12 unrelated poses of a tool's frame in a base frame.
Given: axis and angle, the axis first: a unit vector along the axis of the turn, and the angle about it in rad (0 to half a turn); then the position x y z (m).
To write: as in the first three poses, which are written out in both.
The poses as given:
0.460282, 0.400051, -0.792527, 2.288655, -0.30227, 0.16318, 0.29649
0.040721, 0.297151, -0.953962, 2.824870, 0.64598, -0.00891, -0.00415
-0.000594, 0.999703, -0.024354, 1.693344, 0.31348, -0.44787, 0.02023
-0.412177, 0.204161, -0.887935, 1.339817, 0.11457, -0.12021, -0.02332
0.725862, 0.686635, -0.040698, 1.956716, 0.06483, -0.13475, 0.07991
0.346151, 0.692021, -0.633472, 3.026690, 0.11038, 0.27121, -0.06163
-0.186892, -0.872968, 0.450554, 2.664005, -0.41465, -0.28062, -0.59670
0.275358, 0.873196, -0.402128, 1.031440, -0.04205, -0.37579, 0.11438
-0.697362, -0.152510, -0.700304, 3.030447, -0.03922, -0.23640, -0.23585
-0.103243, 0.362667, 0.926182, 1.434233, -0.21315, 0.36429, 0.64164
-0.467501, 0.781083, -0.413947, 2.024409, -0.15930, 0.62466, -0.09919
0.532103, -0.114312, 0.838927, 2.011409, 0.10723, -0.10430, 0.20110
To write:
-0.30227, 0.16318, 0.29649, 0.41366, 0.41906, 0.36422, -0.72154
0.64598, -0.00891, -0.00415, 0.15770, 0.04021, 0.29343, -0.94202
0.31348, -0.44787, 0.02023, 0.66248, -0.00044, 0.74886, -0.01824
0.11457, -0.12021, -0.02332, 0.78388, -0.25593, 0.12677, -0.55133
0.06483, -0.13475, 0.07991, 0.55839, 0.60216, 0.56962, -0.03376
0.11038, 0.27121, -0.06163, 0.05742, 0.34558, 0.69088, -0.63243
-0.41465, -0.28062, -0.59670, 0.23653, -0.18159, -0.84820, 0.43777
-0.04205, -0.37579, 0.11438, 0.86994, 0.13580, 0.43063, -0.19831
-0.03922, -0.23640, -0.23585, 0.05554, -0.69629, -0.15227, -0.69922
-0.21315, 0.36429, 0.64164, 0.75370, -0.06785, 0.23835, 0.60870
-0.15930, 0.62466, -0.09919, 0.52999, -0.39644, 0.66236, -0.35103
0.10723, -0.10430, 0.20110, 0.53549, 0.44938, -0.09654, 0.70851

